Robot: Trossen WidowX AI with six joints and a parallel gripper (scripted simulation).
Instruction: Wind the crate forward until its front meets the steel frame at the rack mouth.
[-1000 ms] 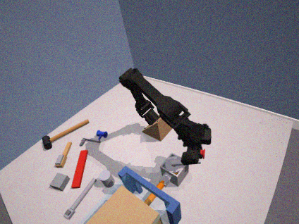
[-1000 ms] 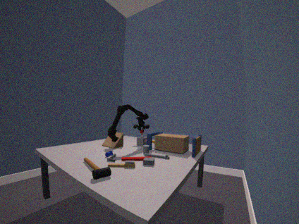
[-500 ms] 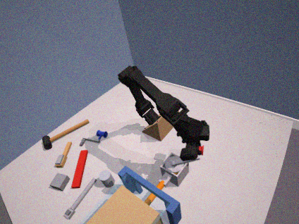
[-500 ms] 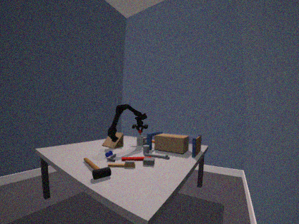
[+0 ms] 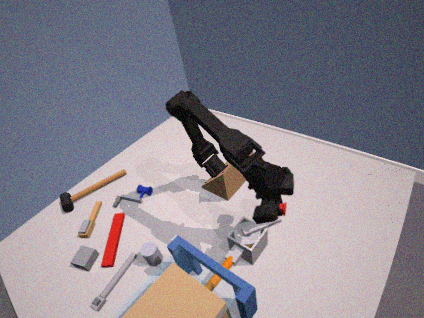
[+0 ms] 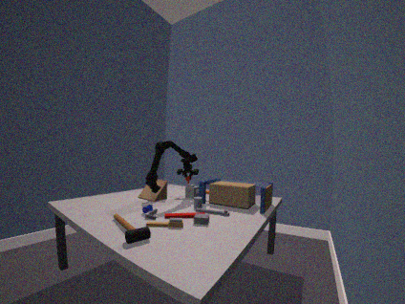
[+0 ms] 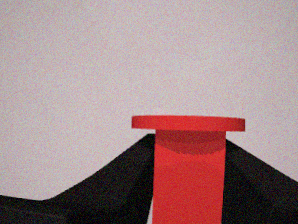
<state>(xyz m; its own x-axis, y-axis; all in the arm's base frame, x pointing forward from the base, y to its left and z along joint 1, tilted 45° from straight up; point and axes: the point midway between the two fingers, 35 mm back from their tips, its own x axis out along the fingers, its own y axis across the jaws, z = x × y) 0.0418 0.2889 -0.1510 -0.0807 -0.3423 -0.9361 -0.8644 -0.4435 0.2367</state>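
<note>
Right now my gripper tip is 4 cm short of the winch handle, 3 cm to the left of it and 3 cm above it. Also, from my gripper tip: red knob (2 cm to the right, 1 cm ahead); grey winch (10 cm below, 9 cm ahead, 7 cm to the right); blue steel frame (26 cm ahead, 4 cm to the right, 3 cm below).
</note>
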